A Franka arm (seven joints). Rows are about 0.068 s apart.
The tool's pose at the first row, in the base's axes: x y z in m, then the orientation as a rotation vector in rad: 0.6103, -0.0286, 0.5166, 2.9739, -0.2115, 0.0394
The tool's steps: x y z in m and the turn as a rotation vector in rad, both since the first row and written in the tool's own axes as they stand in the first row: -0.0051, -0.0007, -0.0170, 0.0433, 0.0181, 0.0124; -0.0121, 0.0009, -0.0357, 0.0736, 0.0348, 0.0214; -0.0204, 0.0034, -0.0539, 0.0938, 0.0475, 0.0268; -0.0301, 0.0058, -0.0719, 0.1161, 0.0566, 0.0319; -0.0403, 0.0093, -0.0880, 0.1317, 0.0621, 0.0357; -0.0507, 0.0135, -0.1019, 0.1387, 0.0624, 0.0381; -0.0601, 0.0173, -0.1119, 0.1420, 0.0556, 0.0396
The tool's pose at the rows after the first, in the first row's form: 0.6051, -0.0245, 0.5331, 3.0141, -0.2297, 0.0733; 0.5977, -0.0221, 0.5515, 3.0415, -0.2427, 0.1036; 0.5888, -0.0204, 0.5696, 3.0594, -0.2502, 0.1265; 0.5786, -0.0185, 0.5873, 3.0798, -0.2580, 0.1443; 0.5678, -0.0180, 0.6034, 3.0940, -0.2640, 0.1556; 0.5567, -0.0184, 0.6174, 3.1006, -0.2680, 0.1575; 0.5467, -0.0192, 0.6275, 3.1046, -0.2715, 0.1477
